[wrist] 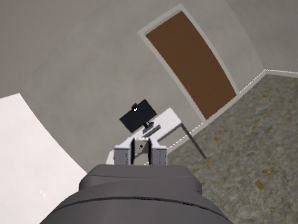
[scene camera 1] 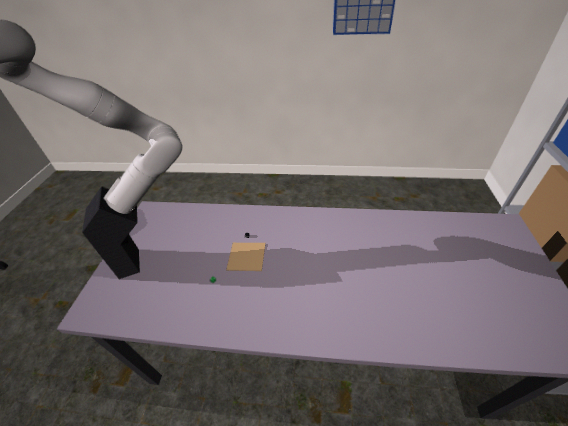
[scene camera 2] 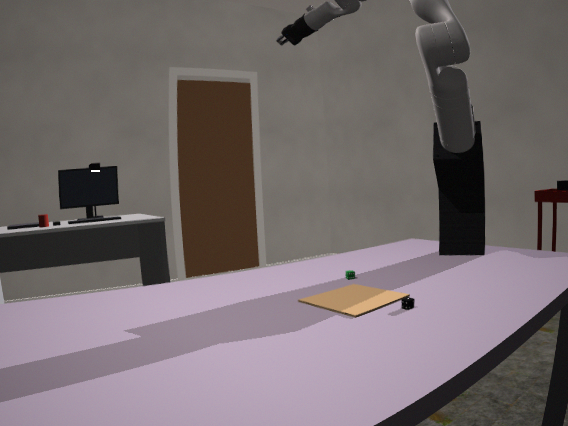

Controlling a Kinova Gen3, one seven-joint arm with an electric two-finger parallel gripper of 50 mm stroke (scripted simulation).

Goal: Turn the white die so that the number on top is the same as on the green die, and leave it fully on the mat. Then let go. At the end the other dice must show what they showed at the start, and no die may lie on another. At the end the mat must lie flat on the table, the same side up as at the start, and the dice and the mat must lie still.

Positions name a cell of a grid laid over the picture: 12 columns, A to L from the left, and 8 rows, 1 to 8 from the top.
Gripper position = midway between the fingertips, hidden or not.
In view: my gripper (wrist: F6) and a tan mat (scene camera 2: H6).
The tan mat also shows in scene camera 1 (scene camera 1: F5). The wrist view does not show the tan mat: it is out of frame.
